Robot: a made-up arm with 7 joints.
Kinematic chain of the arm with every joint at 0, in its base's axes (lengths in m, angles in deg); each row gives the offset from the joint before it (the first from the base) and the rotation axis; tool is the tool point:
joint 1: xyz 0 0 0.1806 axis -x
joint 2: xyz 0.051 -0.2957 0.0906 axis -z
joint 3: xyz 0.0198 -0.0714 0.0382 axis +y
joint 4: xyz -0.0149 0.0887 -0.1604 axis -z
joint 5: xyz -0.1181 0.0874 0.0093 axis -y
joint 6: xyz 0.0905 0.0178 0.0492 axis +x
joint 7: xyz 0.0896 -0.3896 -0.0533 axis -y
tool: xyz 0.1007 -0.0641 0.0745
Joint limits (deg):
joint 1: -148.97..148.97
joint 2: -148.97..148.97
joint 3: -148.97..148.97
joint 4: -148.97..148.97
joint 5: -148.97..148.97
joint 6: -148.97..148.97
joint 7: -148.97..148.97
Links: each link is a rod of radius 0.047 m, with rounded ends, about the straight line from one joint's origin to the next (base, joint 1, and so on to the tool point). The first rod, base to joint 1, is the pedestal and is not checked.
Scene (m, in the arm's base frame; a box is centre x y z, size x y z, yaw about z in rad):
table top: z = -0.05
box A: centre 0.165 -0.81 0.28 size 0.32 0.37 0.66 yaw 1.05
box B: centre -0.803 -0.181 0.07 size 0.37 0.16 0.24 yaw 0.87
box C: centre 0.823 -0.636 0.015 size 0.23 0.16 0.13 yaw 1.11
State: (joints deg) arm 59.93 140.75 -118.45 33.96 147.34 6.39 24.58
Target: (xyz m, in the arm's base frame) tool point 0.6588 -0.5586 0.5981
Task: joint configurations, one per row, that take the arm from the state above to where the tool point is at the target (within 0.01 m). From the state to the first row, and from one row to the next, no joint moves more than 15 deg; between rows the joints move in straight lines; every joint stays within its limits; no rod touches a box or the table.
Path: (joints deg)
1: 54.97 126.02 -128.06 43.78 147.88 -2.12 29.07
2: 50.02 111.29 -137.67 53.60 148.43 -10.63 33.55
3: 45.06 96.55 -147.29 63.42 148.97 -19.15 38.04
4: 41.51 91.51 -138.17 65.40 146.63 -31.74 31.52
5: 37.96 86.46 -129.06 67.39 144.29 -44.34 25.00
6: 34.41 81.42 -119.94 69.38 141.96 -56.93 18.49

